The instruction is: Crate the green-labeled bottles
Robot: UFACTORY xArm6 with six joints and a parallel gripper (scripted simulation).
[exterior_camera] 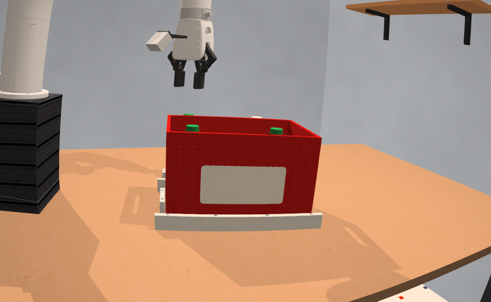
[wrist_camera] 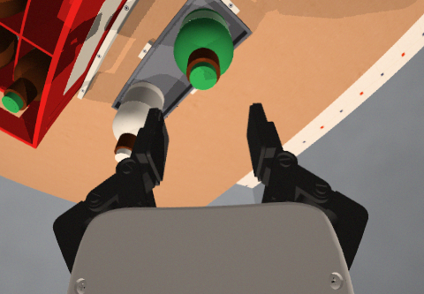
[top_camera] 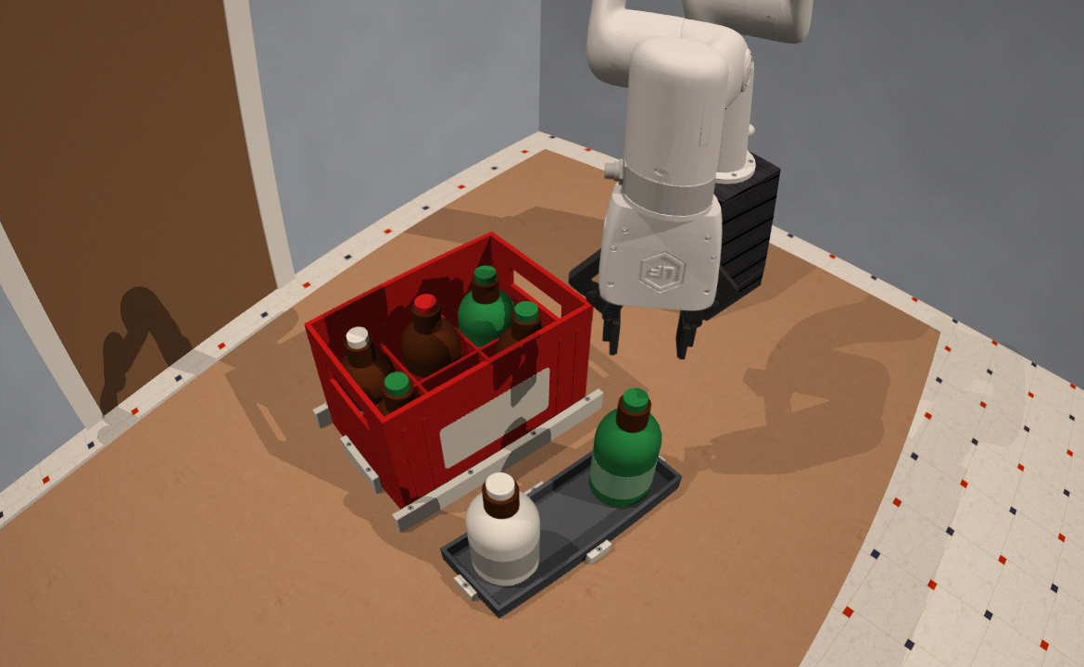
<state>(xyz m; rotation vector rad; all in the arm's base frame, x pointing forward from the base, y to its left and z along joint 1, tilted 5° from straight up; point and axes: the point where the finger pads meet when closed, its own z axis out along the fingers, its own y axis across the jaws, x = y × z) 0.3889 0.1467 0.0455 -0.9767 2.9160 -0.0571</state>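
Right now the green bottle is 160 mm below my hand. From my hand the other things lie so: dark tray (90 mm ahead, 10 mm to the right, 230 mm below); crate (60 mm ahead, 220 mm to the right, 160 mm below); white-labeled bottle (170 mm ahead, 30 mm to the right, 160 mm below).
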